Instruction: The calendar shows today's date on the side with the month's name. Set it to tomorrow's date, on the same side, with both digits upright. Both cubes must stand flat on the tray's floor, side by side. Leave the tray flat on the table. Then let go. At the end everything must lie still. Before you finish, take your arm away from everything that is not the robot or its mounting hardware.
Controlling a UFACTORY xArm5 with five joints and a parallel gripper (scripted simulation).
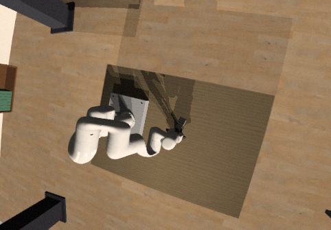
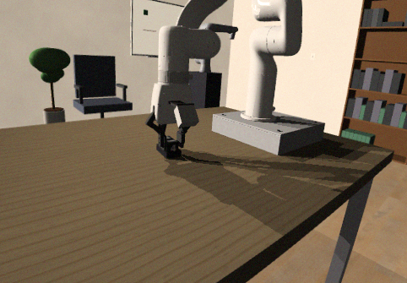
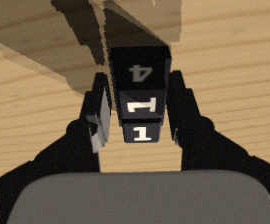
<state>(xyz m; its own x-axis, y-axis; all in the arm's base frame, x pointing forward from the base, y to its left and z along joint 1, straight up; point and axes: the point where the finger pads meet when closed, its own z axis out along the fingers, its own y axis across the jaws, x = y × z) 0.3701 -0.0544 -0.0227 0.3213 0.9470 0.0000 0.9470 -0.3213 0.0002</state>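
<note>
The dark calendar tray is 3 cm below my hand and 2 cm to the right of it.
</note>
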